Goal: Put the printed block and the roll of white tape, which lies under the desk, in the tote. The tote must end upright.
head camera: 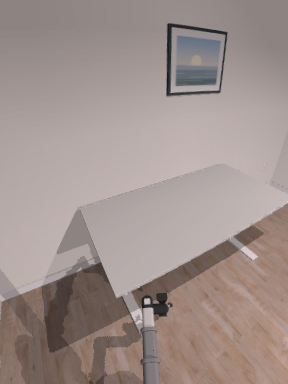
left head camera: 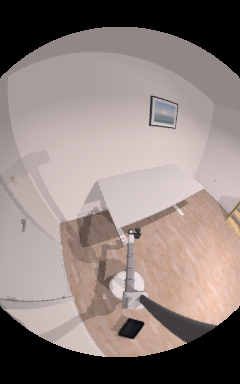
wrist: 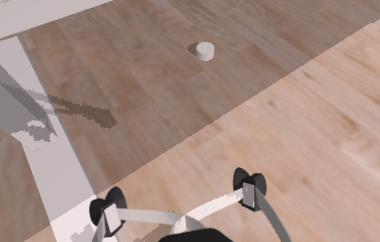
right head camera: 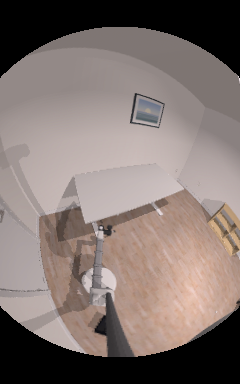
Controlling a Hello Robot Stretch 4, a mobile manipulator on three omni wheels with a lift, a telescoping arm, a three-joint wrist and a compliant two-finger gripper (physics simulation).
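Frame: origin at the robot's base, x ahead, y left, z up, level; centimetres.
Where they show: gripper, fingertip midpoint: [wrist: 180, 191].
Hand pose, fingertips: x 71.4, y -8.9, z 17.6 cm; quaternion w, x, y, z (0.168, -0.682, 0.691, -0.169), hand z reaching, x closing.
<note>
Each offset is from my fingertips to the centre of the thing. Level surfaces: height alone.
The roll of white tape {dx +42.4, dy -12.9, dz -19.1 cm} [wrist: 205, 51] lies on the shaded floor in the upper middle of the wrist view, by the desk {dz +51.7 cm} [head camera: 180, 215] [left head camera: 150, 195] [right head camera: 127, 190]. My gripper [wrist: 180, 191] [head camera: 161, 305] [left head camera: 137, 233] [right head camera: 107, 230] is open, with nothing between its fingers. It hangs above the floor near the desk's front left corner, apart from the tape. The printed block does not show in these views. A black rectangular, tray-like thing {dx -142.2, dy -1.1, dz -15.3 cm} [left head camera: 131, 328] [right head camera: 101, 325] lies on the floor behind my base; whether it is the tote I cannot tell.
A white desk foot [wrist: 65, 165] [head camera: 132, 310] runs along the floor left of the gripper. Another desk foot [head camera: 243, 248] stands farther right. A wooden shelf unit [right head camera: 220, 240] stands by the right wall. A framed picture [head camera: 196, 61] hangs above the desk.
</note>
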